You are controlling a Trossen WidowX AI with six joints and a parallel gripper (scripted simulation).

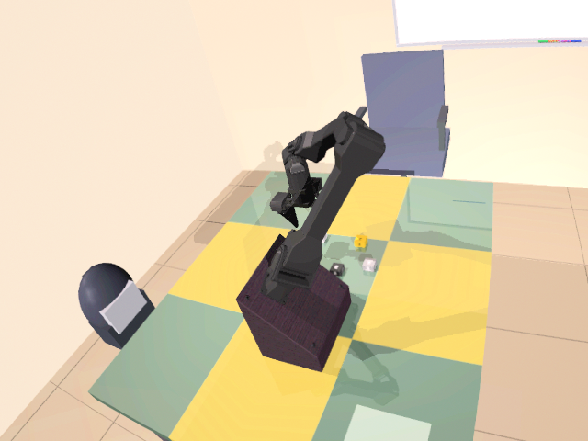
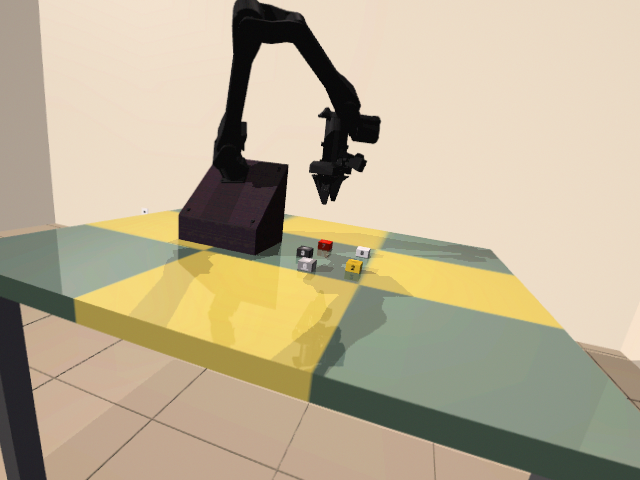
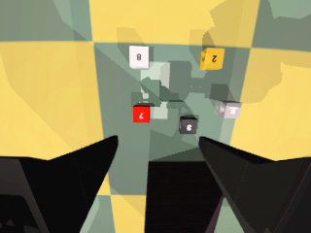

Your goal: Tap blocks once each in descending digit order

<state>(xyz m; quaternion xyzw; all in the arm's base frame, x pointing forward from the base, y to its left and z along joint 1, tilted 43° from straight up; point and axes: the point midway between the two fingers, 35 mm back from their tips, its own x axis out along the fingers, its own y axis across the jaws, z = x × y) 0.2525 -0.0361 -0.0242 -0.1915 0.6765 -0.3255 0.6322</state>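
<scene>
My gripper tip is 120 mm above the white block, 110 mm short of it and 20 mm to the right of it. Round my gripper tip: yellow block 120 mm to the right, 120 mm below, 90 mm ahead; black block 120 mm below, 60 mm to the right, 40 mm behind; red block 120 mm below, 30 mm to the left.
</scene>
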